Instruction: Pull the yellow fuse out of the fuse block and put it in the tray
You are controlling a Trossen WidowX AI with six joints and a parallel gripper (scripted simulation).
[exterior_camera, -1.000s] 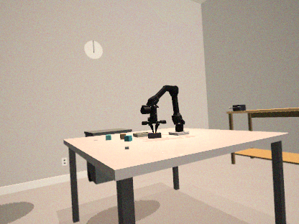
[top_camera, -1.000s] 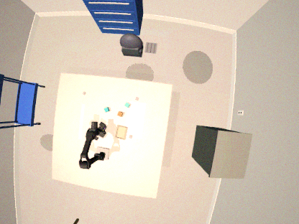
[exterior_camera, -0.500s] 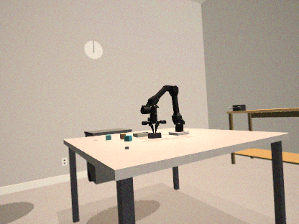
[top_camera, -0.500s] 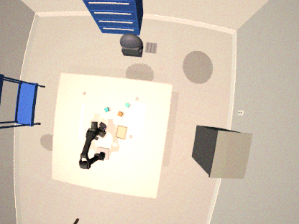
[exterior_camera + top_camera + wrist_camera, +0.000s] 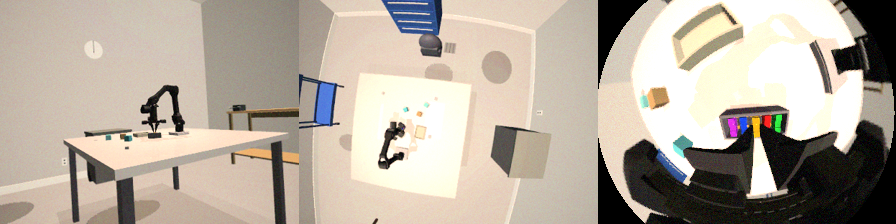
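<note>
Now: the tray 20 cm to the right of my gripper tip and 4 cm below it. From my gripper tip the other things lie so: yellow fuse (1 cm below).
</note>
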